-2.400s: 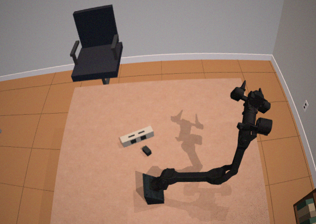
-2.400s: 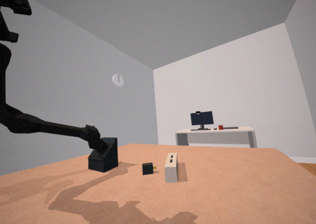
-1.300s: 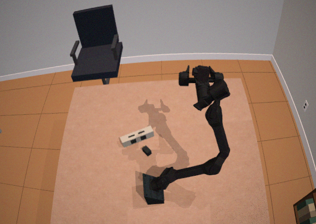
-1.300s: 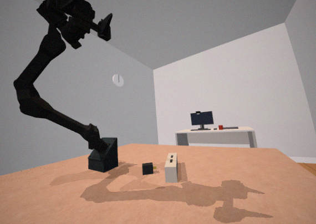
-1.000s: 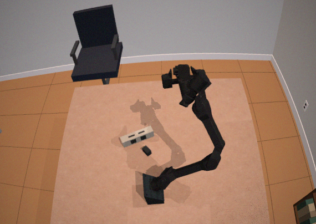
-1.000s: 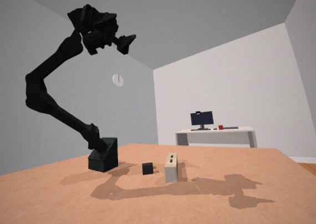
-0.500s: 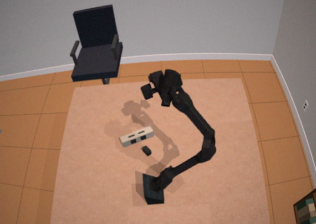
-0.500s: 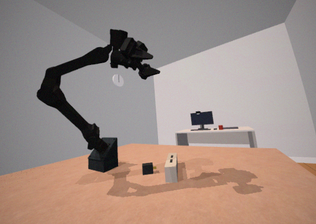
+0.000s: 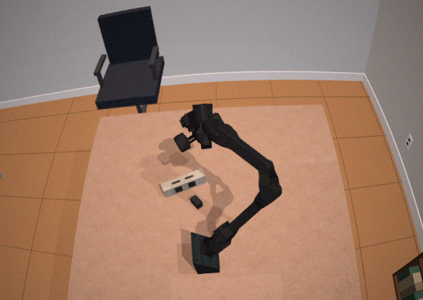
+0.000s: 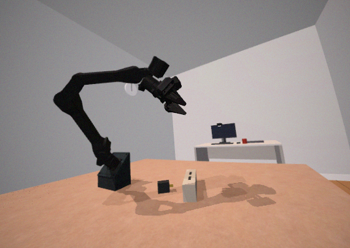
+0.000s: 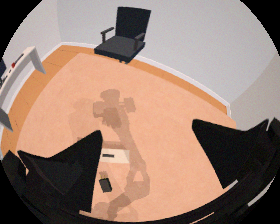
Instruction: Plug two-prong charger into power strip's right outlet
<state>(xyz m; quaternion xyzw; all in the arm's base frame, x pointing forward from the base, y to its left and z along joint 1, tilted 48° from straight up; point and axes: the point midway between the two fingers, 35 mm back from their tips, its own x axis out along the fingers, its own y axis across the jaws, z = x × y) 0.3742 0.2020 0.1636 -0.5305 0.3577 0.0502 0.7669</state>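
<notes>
My gripper tip is 300 mm above the dark charger, 140 mm past it and 40 mm to the right of it.
</notes>
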